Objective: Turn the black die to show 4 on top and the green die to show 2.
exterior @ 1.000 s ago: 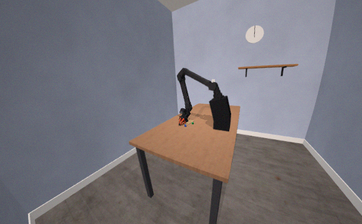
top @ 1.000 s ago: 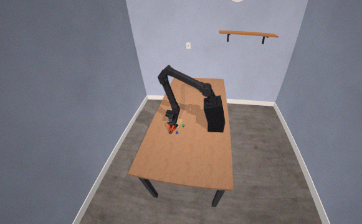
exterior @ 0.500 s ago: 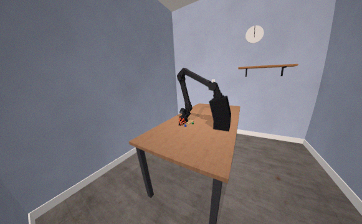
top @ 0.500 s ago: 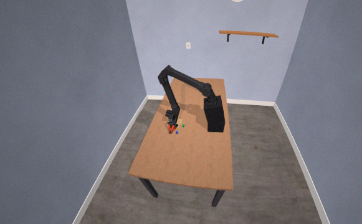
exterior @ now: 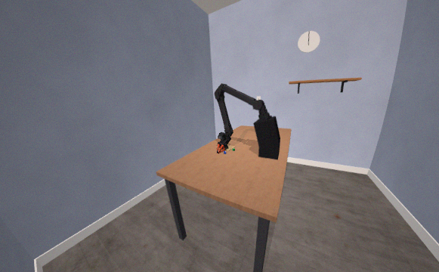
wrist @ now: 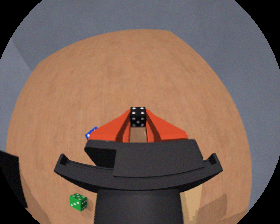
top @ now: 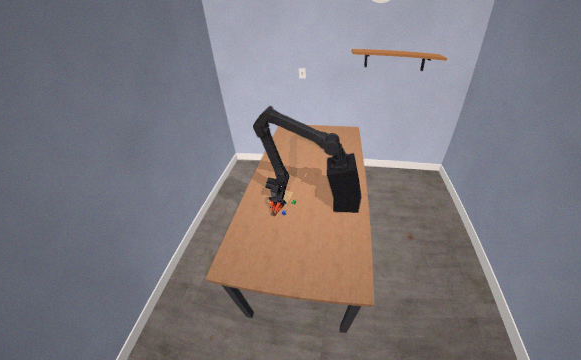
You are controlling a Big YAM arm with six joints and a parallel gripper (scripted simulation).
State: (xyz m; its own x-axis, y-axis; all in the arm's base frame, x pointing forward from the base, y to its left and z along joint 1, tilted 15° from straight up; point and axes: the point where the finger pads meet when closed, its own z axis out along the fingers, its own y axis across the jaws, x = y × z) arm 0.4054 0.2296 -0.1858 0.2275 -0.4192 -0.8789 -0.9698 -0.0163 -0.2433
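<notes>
Right now my hand is right at the black die. Also, from my hand: green die 130 mm to the right, 80 mm behind, 10 mm below; then blue die 50 mm behind, 30 mm to the right, 10 mm below; then tan mat 160 mm to the right, 30 mm ahead, 10 mm below.
</notes>
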